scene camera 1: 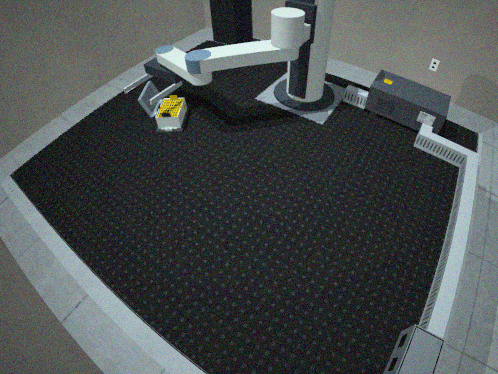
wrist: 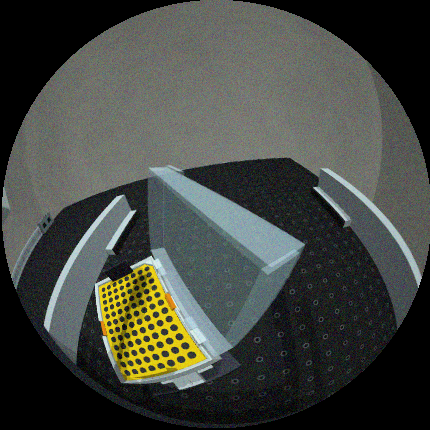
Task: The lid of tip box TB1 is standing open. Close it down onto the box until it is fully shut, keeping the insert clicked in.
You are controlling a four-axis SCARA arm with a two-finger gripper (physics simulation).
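Seen in the pictures: gripper, fingertip midpoint: [scene camera 1: 137,96] [wrist: 222,188]; arm's base, link origin: [scene camera 1: 304,95].
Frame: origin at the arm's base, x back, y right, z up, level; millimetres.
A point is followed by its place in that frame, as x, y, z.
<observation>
Tip box TB1 [scene camera 1: 172,123] @(-463, 288, 43) [wrist: 187,381] @(-363, 372, 31) stands at the upper left of the mat in the scene view, a pale box with a yellow perforated insert [scene camera 1: 171,106] @(-413, 337, 70) [wrist: 150,325] @(-418, 352, 70) in its top. In the wrist view the insert lies within the rim, partly shadowed, with orange tabs at its sides. The translucent grey lid [scene camera 1: 146,99] @(-476, 390, 124) [wrist: 230,215] @(-432, 422, 157) stands open, tilted up from one long side of the box. My gripper [scene camera 1: 137,96] @(-491, 421, 138) [wrist: 222,188] @(-491, 421, 138) is wide open and empty. Its fingers are on either side of the lid in the wrist view, apart from it.
The arm's column [scene camera 1: 315,55] @(-54, -52, 224) stands on a grey base plate [scene camera 1: 320,116] @(-107, -123, 13). A dark grey case [scene camera 1: 407,102] @(35, -400, 121) with a yellow label is at the upper right, beside slotted pale rails [scene camera 1: 442,148] @(-50, -576, 57). A grey box [scene camera 1: 420,352] @(-740, -662, 88) is at the lower right. A pale border edges the dark mat [scene camera 1: 250,225] @(-637, -171, 13).
</observation>
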